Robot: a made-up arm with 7 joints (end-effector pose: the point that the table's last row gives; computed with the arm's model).
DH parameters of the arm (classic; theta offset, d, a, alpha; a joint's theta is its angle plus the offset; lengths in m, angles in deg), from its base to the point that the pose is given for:
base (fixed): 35.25 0 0.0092 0
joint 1: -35.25 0.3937 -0.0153 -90
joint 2: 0 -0.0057 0.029 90
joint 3: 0 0.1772 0.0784 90
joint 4: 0 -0.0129 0.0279 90
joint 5: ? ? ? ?
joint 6: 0 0.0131 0.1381 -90
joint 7: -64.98 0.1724 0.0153 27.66
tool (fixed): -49.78 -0.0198 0 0
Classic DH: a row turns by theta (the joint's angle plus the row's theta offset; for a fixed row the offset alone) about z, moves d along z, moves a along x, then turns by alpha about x.
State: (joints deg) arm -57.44 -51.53 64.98 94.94 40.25 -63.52 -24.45
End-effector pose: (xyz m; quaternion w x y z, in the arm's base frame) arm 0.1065 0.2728 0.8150 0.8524 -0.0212 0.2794 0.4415
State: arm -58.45 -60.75 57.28 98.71 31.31 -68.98 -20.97
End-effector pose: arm 0.0283 0.3236 0.7812 0.8877 -0.1798 0.1725 0.3873
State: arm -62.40 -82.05 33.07 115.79 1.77 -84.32 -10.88
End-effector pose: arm -0.0873 0.4102 0.5838 0.7607 -0.6269 -0.1171 0.1205
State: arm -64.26 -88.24 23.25 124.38 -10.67 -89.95 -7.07
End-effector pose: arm -0.0810 0.4092 0.5120 0.6343 -0.7469 -0.1969 -0.0325
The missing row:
joint 5: 0 0.2988 -0.0184 90
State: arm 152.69 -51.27 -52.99 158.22 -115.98 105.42 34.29
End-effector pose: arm 0.5551 -0.0320 0.7375 0.0011 0.7355 0.6394 0.2240
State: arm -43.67 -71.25 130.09 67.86 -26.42 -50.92 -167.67
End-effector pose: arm -0.0605 0.4275 0.1645 0.5720 -0.5408 -0.5705 -0.2342
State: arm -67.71 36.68 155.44 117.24 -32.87 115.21 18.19
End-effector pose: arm 0.1934 0.2972 0.7759 0.0993 -0.1203 -0.9774 -0.1425
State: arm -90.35 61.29 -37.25 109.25 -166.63 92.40 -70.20
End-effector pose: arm -0.2999 -0.5736 0.3493 0.8122 0.3369 0.1055 0.4644
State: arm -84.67 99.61 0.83 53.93 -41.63 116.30 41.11
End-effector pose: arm -0.1438 0.2193 0.1042 0.9200 -0.1052 -0.0569 0.3733
